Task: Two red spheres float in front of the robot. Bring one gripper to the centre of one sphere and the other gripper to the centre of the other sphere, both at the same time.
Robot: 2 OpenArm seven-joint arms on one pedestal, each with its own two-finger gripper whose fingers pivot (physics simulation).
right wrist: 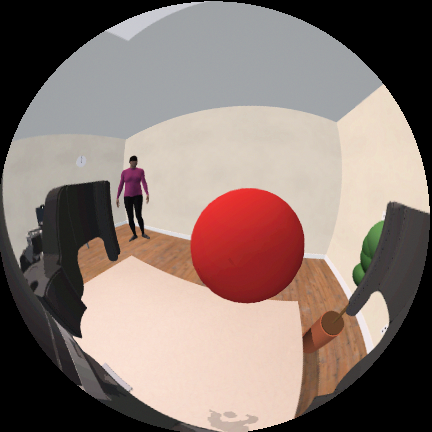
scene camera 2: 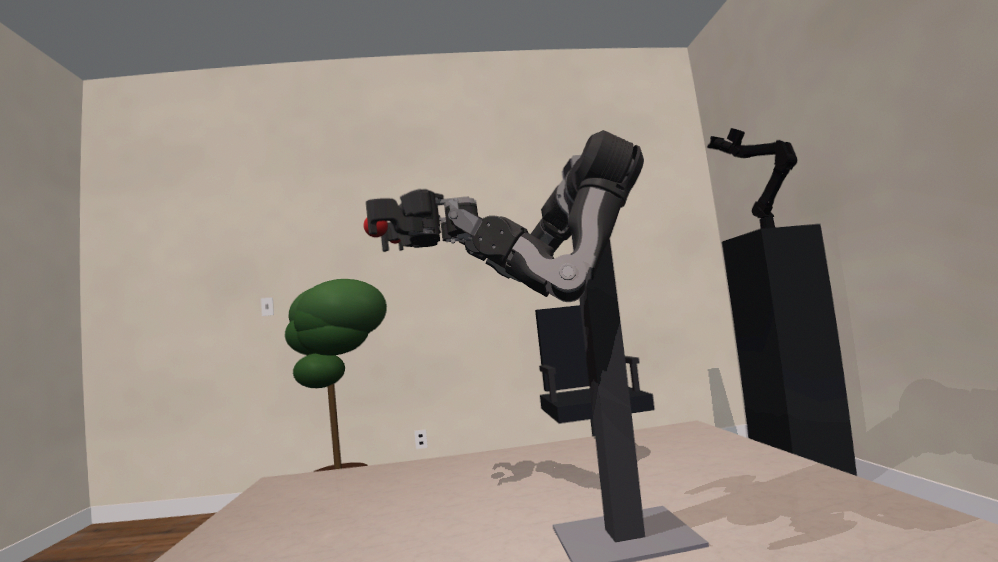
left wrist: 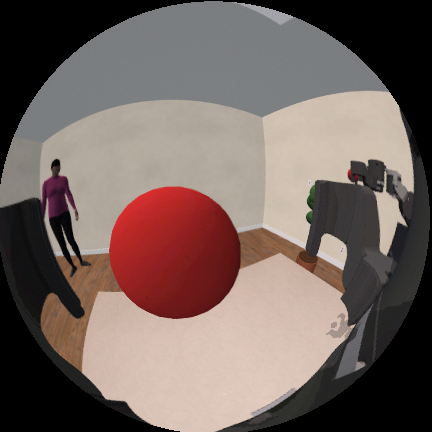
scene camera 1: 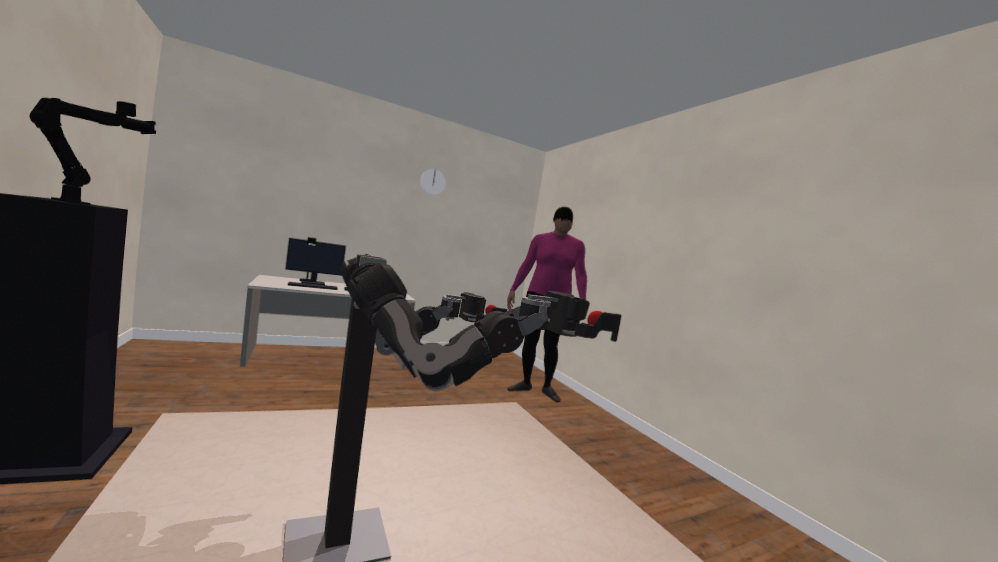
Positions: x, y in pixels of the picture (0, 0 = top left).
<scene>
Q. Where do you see my left gripper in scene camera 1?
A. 494, 312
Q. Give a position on a pedestal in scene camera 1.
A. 361, 335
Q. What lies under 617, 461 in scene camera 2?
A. A pedestal.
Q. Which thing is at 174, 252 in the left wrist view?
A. A red sphere.
</scene>
